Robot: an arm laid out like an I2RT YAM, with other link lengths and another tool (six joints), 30 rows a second.
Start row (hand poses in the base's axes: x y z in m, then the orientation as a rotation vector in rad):
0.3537, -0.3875, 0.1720, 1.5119, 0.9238, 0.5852
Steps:
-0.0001, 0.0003, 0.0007, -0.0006, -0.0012, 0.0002
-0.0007, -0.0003, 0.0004, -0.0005, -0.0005, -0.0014
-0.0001, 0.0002, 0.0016, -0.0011, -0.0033, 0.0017
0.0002, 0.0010, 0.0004, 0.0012, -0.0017, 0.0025
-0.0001, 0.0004, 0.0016, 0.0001, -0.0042, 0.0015
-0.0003, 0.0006, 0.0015, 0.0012, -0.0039, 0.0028
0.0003, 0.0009, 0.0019, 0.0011, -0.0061, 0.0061
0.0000, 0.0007, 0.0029, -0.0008, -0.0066, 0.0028
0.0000, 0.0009, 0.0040, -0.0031, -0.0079, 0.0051
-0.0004, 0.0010, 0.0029, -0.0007, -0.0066, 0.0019
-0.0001, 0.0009, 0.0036, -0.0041, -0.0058, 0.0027
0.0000, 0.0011, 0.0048, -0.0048, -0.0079, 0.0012
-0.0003, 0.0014, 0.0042, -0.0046, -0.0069, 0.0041
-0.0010, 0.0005, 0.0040, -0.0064, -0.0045, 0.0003
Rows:
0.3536, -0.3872, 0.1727, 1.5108, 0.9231, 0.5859
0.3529, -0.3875, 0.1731, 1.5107, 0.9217, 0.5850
0.3528, -0.3873, 0.1747, 1.5077, 0.9207, 0.5880
0.3530, -0.3863, 0.1751, 1.5071, 0.9212, 0.5917
0.3529, -0.3859, 0.1767, 1.5049, 0.9192, 0.5958
0.3526, -0.3853, 0.1782, 1.5033, 0.9182, 0.6012
0.3529, -0.3844, 0.1801, 1.4994, 0.9182, 0.6105
0.3529, -0.3837, 0.1830, 1.4948, 0.9155, 0.6167
0.3529, -0.3828, 0.1870, 1.4867, 0.9141, 0.6242
0.3525, -0.3818, 0.1899, 1.4825, 0.9107, 0.6298
0.3524, -0.3809, 0.1935, 1.4753, 0.9092, 0.6336
0.3524, -0.3798, 0.1983, 1.4671, 0.9050, 0.6373
0.3521, -0.3784, 0.2025, 1.4585, 0.9038, 0.6426
0.3511, -0.3779, 0.2065, 1.4507, 0.9019, 0.6424

